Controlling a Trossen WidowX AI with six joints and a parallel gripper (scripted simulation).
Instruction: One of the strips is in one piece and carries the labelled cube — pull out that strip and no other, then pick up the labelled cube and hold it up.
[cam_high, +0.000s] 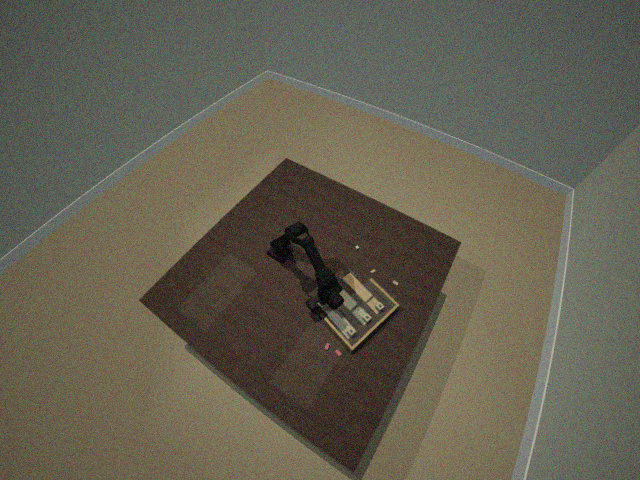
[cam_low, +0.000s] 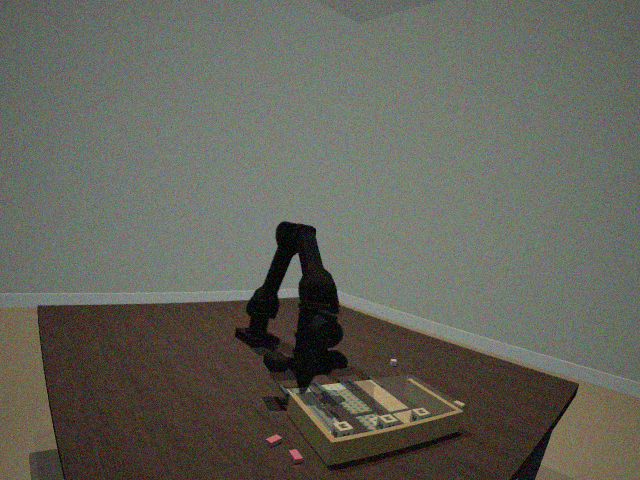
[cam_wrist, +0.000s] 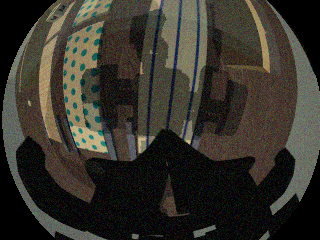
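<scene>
Right now the teal-dotted strip is 90 mm to the left of my gripper tip and 50 mm ahead of it.
</scene>
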